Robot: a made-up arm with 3 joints. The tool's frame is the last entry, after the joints.
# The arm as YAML. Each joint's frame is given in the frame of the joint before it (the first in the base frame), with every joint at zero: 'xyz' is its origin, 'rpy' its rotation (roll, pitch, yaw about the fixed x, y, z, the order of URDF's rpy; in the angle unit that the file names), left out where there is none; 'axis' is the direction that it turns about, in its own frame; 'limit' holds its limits. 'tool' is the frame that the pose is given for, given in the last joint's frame.
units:
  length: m
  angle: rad
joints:
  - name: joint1
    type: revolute
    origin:
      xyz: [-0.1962, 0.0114, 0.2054]
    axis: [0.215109, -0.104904, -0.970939]
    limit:
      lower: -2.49
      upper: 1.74
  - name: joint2
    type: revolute
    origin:
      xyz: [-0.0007, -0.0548, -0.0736]
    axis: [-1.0, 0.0, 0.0]
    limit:
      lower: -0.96
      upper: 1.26
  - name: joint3
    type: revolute
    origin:
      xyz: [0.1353, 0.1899, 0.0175]
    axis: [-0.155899, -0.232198, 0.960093]
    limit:
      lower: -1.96
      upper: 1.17
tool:
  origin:
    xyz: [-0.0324, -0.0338, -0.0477]
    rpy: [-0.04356, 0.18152, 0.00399]
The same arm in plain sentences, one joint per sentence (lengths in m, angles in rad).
The arm has three revolute joints in a row. What follows holds with every joint at zero, and every direction is one of the base frame's.
Joint 1 is mounted 0.1962 m along -x and 0.0114 m along +y and 0.2054 m along +z from the base frame's origin and rotates about the direction (0.215109, -0.104904, -0.970939), from -2.49 to 1.74 rad.
Joint 2 is mounted 0.0007 m along -x and 0.0548 m along -y and 0.0736 m along -z from joint 1 and rotates about -x, from -0.96 to 1.26 rad.
Joint 3 is mounted 0.1353 m along +x and 0.1899 m along +y and 0.0175 m along +z from joint 2 and rotates about the direction (-0.155899, -0.232198, 0.960093), from -1.96 to 1.17 rad.
The tool frame, which is the frame that the pose is given for, is mounted 0.0324 m along -x and 0.0338 m along -y and 0.0477 m along -z from joint 3; its axes are the base frame's turned by roll -0.0436, pitch 0.1815 and yaw 0.004 rad (as in URDF: about the fixed x, then y, then z).

